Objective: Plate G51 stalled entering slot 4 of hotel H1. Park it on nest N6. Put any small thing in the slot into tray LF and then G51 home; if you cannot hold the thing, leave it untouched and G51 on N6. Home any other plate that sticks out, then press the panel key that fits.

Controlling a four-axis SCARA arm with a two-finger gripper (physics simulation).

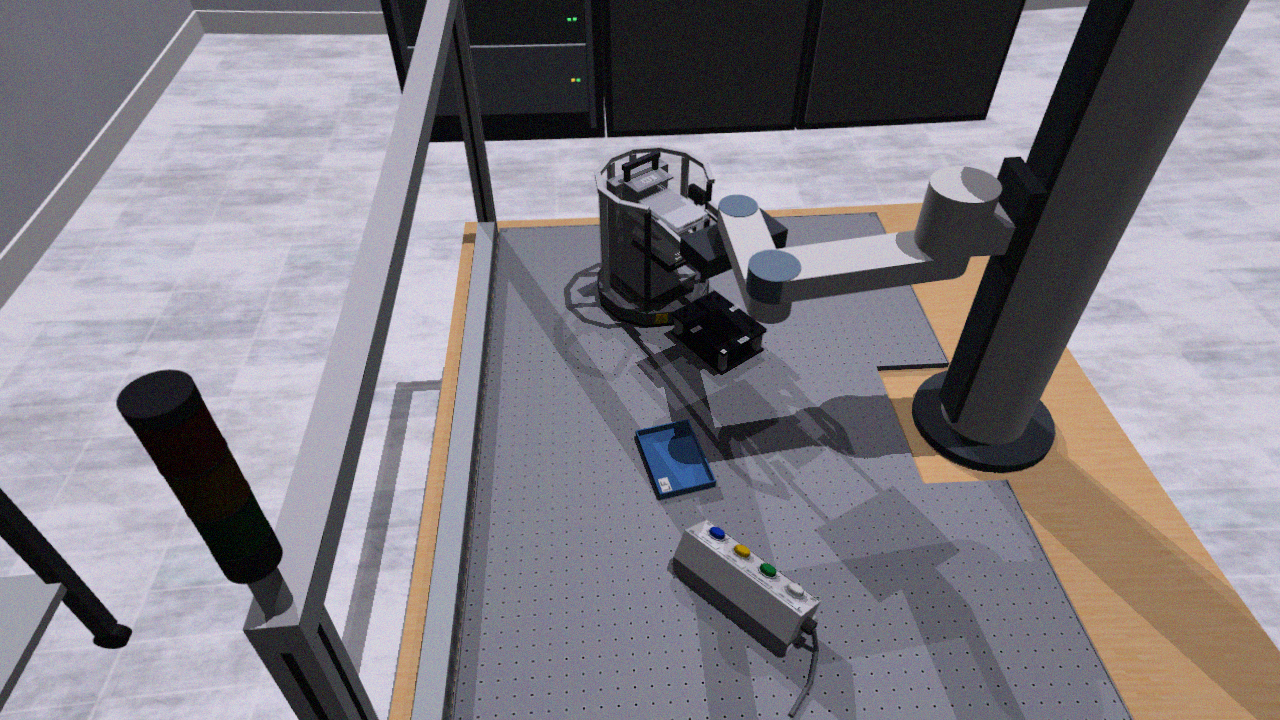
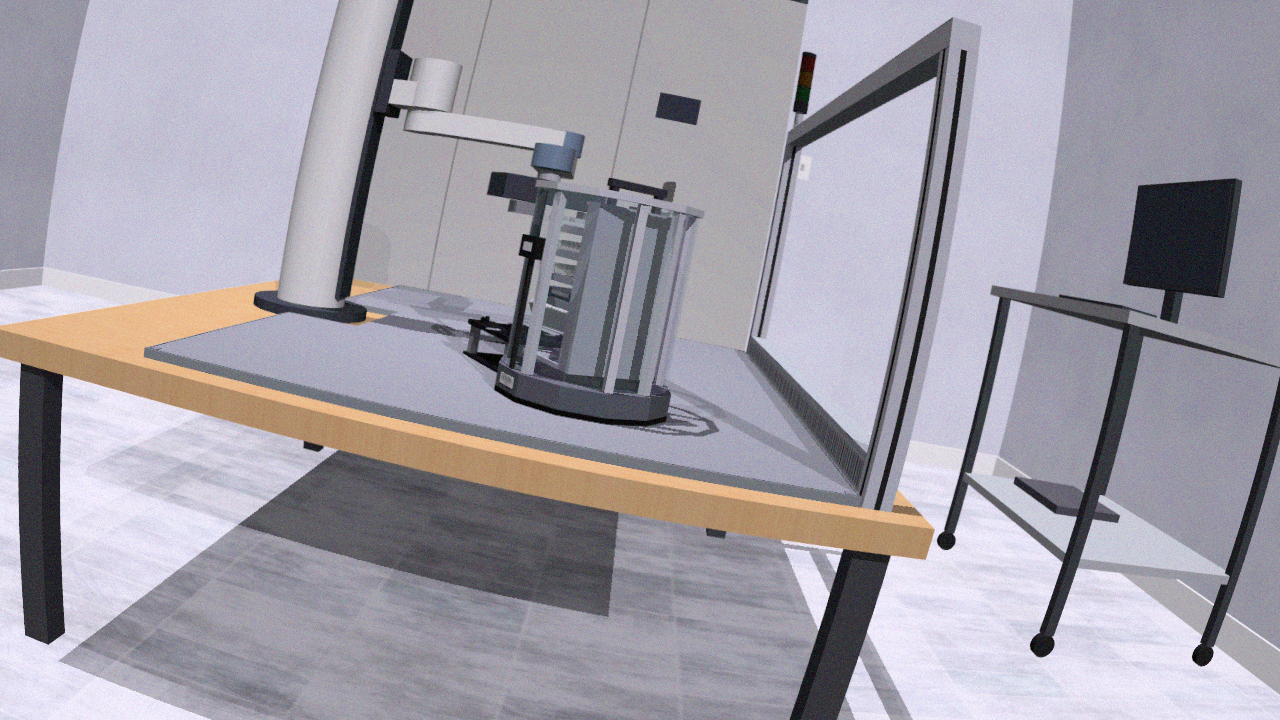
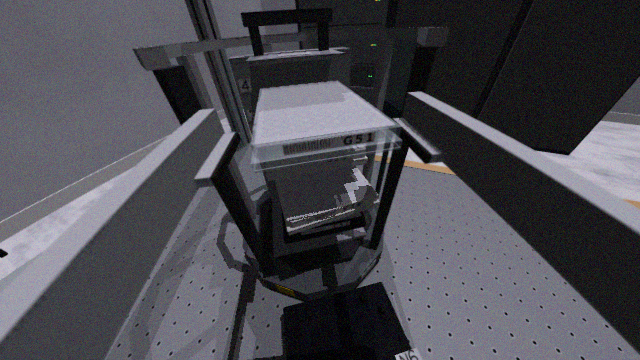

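Seen in the pictures: gripper, fingertip midpoint: (image 1: 683, 214) (image 2: 581, 217) (image 3: 315, 115); arm's base, origin of the base link: (image 1: 979, 421) (image 2: 309, 310).
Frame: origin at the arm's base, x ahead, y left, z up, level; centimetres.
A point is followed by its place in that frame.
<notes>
Plate G51 (image 3: 320, 110) @(z 27.0, x 54.8, y -35.9 cm) (image 1: 677, 211) @(z 27.0, x 55.7, y -36.0 cm), with a clear lid, shows its label at the front of hotel H1 (image 3: 390, 200) @(z 16.2, x 48.4, y -40.0 cm) (image 1: 647, 250) @(z 21.3, x 62.0, y -31.1 cm) (image 2: 581, 401) @(z 3.7, x 60.5, y -55.0 cm). My gripper (image 3: 315, 115) @(z 27.2, x 54.5, y -34.4 cm) (image 1: 687, 223) @(z 27.2, x 54.5, y -34.4 cm) is open, with its fingers apart on either side of G51's front and nothing held. Lower in the hotel, a pale-edged plate-like thing (image 3: 325, 216) @(z 19.1, x 53.6, y -33.3 cm) shows dimly; whether it sticks out I cannot tell. No small thing can be made out in the slot. The black nest N6 (image 3: 340, 320) @(z 7.3, x 50.7, y -29.2 cm) (image 1: 716, 326) @(z 7.3, x 48.3, y -22.9 cm) stands before the hotel. Blue tray LF (image 1: 687, 490) @(z 2.2, x 58.2, y 14.7 cm) and the key panel (image 1: 733, 600) @(z 5.4, x 53.9, y 38.3 cm) are on the table.
The panel has blue (image 1: 716, 532) @(z 8.5, x 55.3, y 28.0 cm), yellow (image 1: 742, 550) @(z 8.4, x 51.6, y 31.5 cm), green (image 1: 768, 569) @(z 8.4, x 48.2, y 35.2 cm) and white (image 1: 794, 590) @(z 8.6, x 45.0, y 39.0 cm) keys. The arm's column (image 1: 1038, 268) @(z 41.5, x 5.0, y 5.6 cm) (image 2: 326, 161) @(z 30.4, x 0.8, y -7.4 cm) stands at one side of the table, a framed screen (image 1: 380, 223) @(z 62.0, x 98.7, y 16.4 cm) (image 2: 908, 268) @(z 29.3, x 96.4, y -66.8 cm) at the other. A black handle (image 3: 286, 17) @(z 32.6, x 62.1, y -45.6 cm) tops the hotel.
</notes>
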